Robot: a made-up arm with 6 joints.
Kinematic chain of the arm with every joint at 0, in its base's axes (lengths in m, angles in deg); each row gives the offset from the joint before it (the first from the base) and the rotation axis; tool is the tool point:
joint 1: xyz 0 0 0.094 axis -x
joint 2: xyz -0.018 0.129 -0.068 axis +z
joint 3: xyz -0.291 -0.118 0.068 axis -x
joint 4: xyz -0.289 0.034 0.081 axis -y
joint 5: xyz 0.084 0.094 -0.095 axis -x
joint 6: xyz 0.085 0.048 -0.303 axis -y
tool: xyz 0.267 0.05 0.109
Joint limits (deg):
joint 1: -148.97..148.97
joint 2: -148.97..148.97
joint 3: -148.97..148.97
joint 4: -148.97..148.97
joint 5: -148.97..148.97
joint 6: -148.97..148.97
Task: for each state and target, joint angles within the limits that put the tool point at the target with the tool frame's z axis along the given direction. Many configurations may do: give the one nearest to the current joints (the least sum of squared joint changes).
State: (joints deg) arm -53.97 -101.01 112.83 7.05 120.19 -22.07
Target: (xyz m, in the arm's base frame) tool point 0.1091 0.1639 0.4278 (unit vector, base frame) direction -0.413 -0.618 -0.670
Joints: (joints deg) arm -32.36 -80.36 120.80 -2.58 123.34 -54.46
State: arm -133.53 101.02 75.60 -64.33 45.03 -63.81
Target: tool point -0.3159 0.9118 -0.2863 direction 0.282 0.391 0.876
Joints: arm -148.97 51.89 32.63 -91.59 53.15 -61.06
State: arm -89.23 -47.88 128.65 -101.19 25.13 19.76
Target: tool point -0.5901 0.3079 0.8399 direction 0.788 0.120 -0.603
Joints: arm -83.86 -64.70 81.43 -106.61 19.48 41.27
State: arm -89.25 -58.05 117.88 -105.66 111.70 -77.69
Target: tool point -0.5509 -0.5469 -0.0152 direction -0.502 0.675 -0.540
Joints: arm -135.83 -48.17 108.05 -65.41 102.96 -67.51
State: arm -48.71 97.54 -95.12 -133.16 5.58 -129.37
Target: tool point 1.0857 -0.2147 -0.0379 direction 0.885 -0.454 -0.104
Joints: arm -21.17 115.96 -140.72 -148.61 -35.87 -148.97
